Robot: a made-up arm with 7 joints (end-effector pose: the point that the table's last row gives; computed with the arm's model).
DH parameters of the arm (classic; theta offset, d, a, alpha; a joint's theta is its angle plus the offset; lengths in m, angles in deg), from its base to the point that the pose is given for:
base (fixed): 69.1 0 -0.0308 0
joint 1: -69.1 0.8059 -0.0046 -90
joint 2: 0 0.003 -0.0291 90
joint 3: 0 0.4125 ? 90
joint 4: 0 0.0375 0.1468 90
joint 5: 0 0.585 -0.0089 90
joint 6: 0 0.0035 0.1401 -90
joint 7: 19.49 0 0.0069 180
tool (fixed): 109.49 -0.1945 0 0
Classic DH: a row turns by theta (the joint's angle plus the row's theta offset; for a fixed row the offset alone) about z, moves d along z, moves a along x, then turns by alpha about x.
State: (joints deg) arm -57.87 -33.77 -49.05 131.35 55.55 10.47 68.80
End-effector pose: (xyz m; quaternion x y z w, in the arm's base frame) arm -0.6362 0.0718 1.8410 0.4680 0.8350 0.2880 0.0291
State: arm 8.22 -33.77 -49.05 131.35 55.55 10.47 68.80
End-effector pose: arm -0.3563 -0.5596 1.8410 0.0630 -0.9551 -0.2572 0.1327
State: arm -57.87 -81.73 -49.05 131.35 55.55 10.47 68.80
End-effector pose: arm -0.9725 0.6072 1.1923 0.3554 0.8557 0.0769 0.3681
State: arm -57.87 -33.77 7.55 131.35 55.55 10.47 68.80
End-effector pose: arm -0.1444 0.1034 1.9981 -0.1432 -0.9665 -0.0435 0.2086
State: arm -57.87 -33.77 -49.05 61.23 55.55 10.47 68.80
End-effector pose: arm -0.4869 -0.6288 1.2193 -0.1663 -0.6463 -0.7183 0.1968
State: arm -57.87 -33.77 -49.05 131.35 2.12 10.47 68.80
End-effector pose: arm -0.5715 0.0985 1.8880 -0.7764 -0.5179 -0.3475 0.0904
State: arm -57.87 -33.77 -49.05 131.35 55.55 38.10 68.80
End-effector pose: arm -0.5650 -0.0115 1.8744 -0.3929 -0.8422 -0.3117 0.1981
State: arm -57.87 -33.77 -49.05 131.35 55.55 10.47 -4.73
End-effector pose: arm -0.6387 0.0790 1.8440 -0.8747 -0.3888 -0.2481 0.1491
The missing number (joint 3, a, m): 0.0612
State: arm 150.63 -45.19 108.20 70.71 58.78 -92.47 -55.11
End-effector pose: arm 0.0319 -0.7221 1.1435 -0.6970 0.6818 -0.0405 0.2183
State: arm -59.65 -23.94 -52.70 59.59 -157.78 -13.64 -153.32
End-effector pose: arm -0.2958 -0.6085 0.9948 -0.4518 -0.2982 -0.5209 0.6600
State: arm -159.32 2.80 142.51 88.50 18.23 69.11 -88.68
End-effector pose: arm 0.8193 -0.2575 1.2492 -0.2059 -0.1440 0.9506 0.1823
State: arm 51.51 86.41 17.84 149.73 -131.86 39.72 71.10
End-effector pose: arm 0.7066 0.9595 0.5777 -0.5679 -0.3508 0.7392 0.0898
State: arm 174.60 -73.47 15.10 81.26 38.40 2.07 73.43
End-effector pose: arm 0.2512 -0.1716 1.7669 -0.9514 -0.1470 -0.2574 0.0838
